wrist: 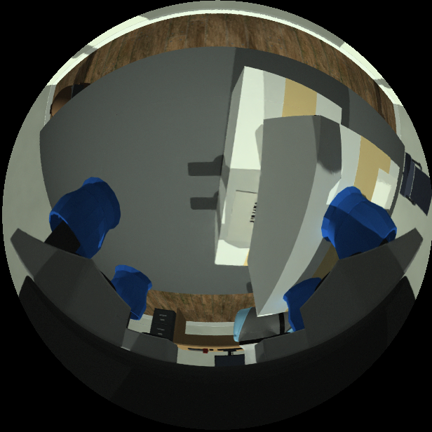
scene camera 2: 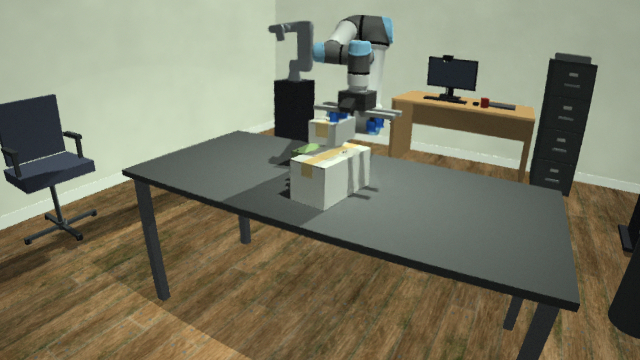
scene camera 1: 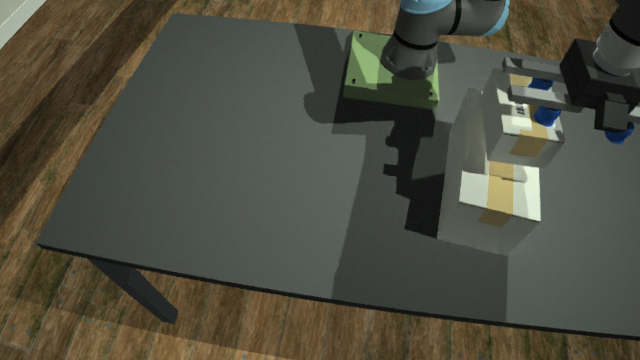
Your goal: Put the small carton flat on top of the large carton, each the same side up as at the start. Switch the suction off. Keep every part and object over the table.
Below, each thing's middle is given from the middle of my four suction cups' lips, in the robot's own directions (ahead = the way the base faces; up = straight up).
My suction cup is 10 mm short of the small carton [scene camera 1: 512,135], 90 mm to the left of it and 40 mm above it. The rest, counted from my suction cup: large carton [scene camera 1: 492,206]: 10 mm ahead, 90 mm to the right, 210 mm below.
